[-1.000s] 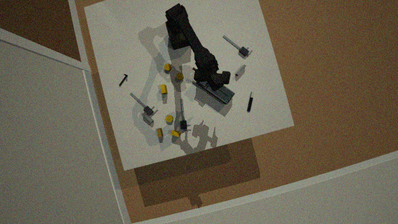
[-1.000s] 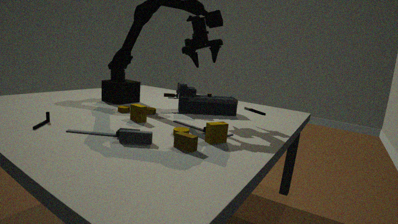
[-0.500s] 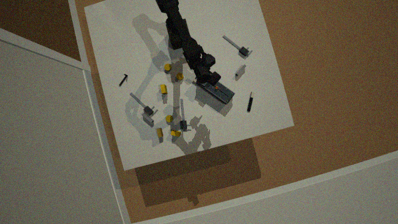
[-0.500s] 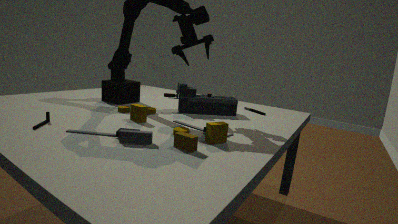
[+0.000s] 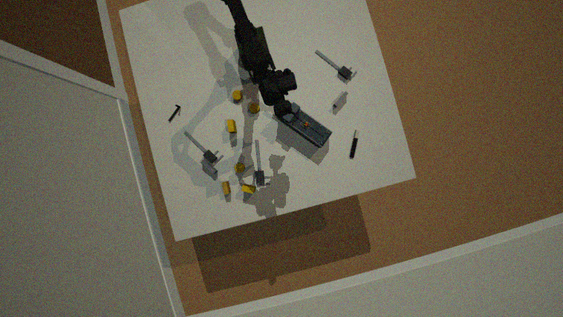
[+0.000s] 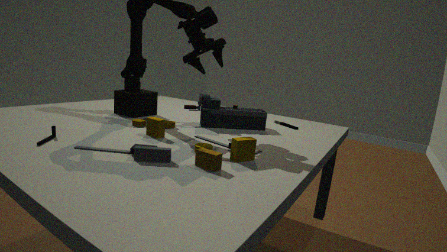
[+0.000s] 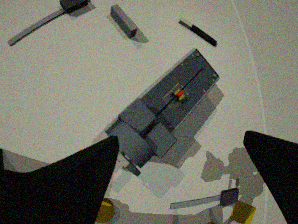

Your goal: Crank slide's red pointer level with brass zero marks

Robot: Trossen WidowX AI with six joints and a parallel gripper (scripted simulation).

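My gripper tip is now 80 mm past the brown crank handle, 30 mm to the left of it and 160 mm above it. The rest, counted from my gripper tip: slide: 90 mm ahead, 50 mm to the left, 140 mm below; then black l-shaped key: 270 mm behind, 520 mm to the right, 210 mm below; then black bar: 260 mm ahead, 250 mm to the left, 220 mm below.
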